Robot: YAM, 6 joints.
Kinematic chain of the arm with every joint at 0, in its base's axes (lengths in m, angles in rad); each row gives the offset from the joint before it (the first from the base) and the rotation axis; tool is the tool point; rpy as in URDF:
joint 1: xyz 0 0 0.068 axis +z
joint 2: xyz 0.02 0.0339 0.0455 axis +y
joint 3: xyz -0.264 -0.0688 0 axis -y
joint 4: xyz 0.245 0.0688 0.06 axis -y
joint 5: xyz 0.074 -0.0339 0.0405 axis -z
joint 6: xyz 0.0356 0 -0.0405 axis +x
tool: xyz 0 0 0 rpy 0 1.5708 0
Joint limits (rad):
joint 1: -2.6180..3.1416
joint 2: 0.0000..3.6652
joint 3: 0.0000..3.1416
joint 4: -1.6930..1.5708
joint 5: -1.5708..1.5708
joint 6: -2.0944..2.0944
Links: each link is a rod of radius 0.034 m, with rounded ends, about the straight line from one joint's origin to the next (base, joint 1, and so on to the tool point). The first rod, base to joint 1, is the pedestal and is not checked.
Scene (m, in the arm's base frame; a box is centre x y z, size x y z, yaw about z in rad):
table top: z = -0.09
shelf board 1: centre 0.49 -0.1 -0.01 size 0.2 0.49 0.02 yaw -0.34
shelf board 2: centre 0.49 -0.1 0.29 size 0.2 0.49 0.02 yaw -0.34
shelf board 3: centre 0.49 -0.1 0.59 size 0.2 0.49 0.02 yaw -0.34
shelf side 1: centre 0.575 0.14 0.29 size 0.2 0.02 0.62 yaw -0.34
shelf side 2: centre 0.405 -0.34 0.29 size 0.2 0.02 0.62 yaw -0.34
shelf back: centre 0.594 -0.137 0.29 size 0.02 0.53 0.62 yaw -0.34
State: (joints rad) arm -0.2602 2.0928 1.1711 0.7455 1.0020 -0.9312
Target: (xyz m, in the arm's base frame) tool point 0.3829 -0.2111 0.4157
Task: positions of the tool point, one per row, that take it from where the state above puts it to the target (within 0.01 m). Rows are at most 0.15 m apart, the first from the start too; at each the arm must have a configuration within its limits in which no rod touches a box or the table.
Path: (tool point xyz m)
1: 0.3546 -0.1182 0.1729
2: 0.2868 -0.0961 0.1671
3: 0.3006 -0.1413 0.2862
4: 0.2615 -0.1682 0.4157
5: 0.3224 -0.1910 0.4232
6: 0.3829 -0.2111 0.4157

